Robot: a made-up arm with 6 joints.
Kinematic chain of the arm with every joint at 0, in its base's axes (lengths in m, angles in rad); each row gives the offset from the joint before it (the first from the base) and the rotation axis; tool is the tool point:
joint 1: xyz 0 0 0.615 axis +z
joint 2: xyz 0.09 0 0 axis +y
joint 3: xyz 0 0 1.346 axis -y
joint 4: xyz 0 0 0.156 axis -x
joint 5: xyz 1.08 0 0 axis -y
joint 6: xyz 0.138 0 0 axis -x
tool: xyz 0 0 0
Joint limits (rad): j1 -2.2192..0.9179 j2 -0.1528..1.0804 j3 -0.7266..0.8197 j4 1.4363..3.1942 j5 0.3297..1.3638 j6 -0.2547..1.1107
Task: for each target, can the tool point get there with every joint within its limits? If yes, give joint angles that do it. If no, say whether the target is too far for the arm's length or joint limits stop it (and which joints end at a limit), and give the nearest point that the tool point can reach.
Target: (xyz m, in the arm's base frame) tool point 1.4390 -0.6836 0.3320
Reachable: yes | joints -0.4825 0.8961 -0.4108 1.7913 0.4796 0.0810
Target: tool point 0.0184 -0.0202 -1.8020
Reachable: no: joint limits stop it (at a limit: joint 2, joint 3, joint 5) | nearest point 0.7423 -0.8149 0.0459 | short by 2.138 m
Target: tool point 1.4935 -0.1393 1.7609
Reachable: yes | joints -0.1310 0.1560 -0.1150 1.7758 0.4350 0.3290
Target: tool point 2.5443 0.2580 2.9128
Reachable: no: too far | nearest point 1.8707 0.1897 2.2823 | short by 0.925 m
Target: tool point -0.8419 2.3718 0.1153
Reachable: no: joint limits stop it (at a limit: joint 1, joint 2, joint 5) | nearest point 0.7256 1.1711 0.1335 | short by 1.975 m
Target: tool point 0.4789 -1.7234 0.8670
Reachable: yes | joints -1.3233 0.6994 -0.0862 2.7984 1.1353 0.7697
